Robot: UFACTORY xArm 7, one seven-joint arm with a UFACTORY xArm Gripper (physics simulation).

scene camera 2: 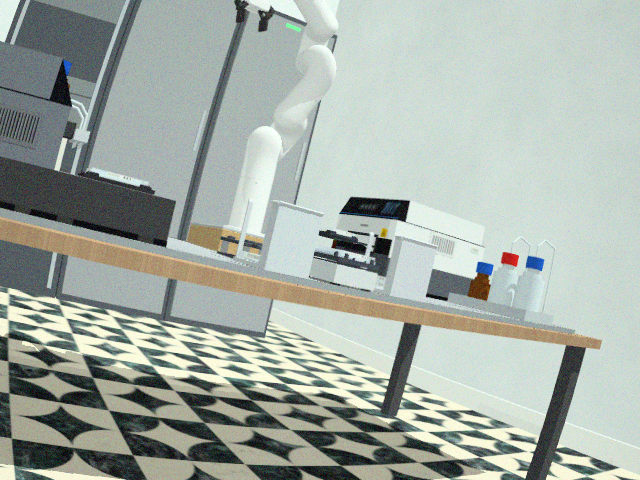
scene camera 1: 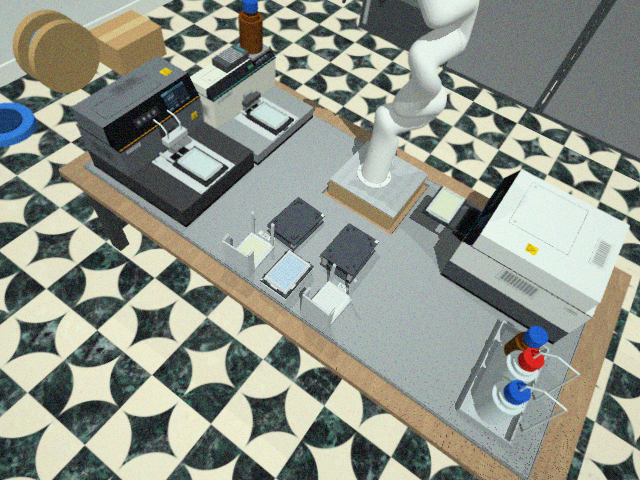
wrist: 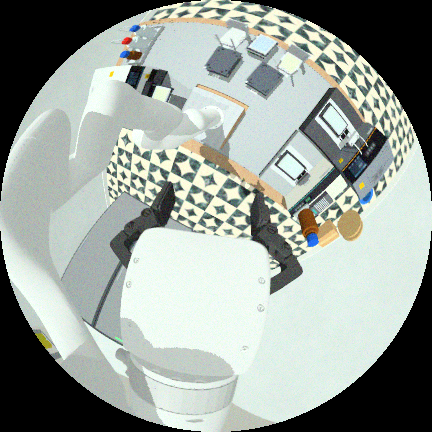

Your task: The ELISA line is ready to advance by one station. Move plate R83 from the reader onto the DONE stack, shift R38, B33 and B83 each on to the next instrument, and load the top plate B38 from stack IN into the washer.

Note:
The gripper (wrist: 212, 194) is open and holds nothing. Further things: a pale yellow well plate (scene camera 1: 445, 205) and a white rack (scene camera 2: 292, 231).

